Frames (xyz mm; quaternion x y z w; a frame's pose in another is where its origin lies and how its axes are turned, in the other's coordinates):
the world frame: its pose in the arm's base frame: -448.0 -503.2 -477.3 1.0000 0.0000 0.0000 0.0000
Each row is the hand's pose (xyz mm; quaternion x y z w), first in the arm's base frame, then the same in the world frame.
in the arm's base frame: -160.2 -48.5 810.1 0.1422 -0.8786 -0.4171 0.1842
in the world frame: 287.8 -454.7 -1287.4 -0.1842 -0.4171 0.8786 0.1422
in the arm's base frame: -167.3 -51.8 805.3 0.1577 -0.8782 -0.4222 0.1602
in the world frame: 280.7 -451.4 -1282.6 -0.1602 -0.4222 0.8782 0.1577
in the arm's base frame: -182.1 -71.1 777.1 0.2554 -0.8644 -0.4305 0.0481
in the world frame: 265.9 -432.1 -1254.4 -0.0481 -0.4305 0.8644 0.2554
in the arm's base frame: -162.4 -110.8 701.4 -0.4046 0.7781 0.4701 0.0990
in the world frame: 285.6 -392.4 -1178.7 0.0990 -0.4701 0.7781 0.4046
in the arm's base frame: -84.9 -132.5 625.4 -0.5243 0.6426 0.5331 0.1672
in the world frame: 363.1 -370.7 -1102.7 0.1672 -0.5331 0.6426 0.5243
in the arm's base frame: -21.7 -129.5 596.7 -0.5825 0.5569 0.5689 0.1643
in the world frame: 426.3 -373.7 -1074.0 0.1643 -0.5689 0.5569 0.5825
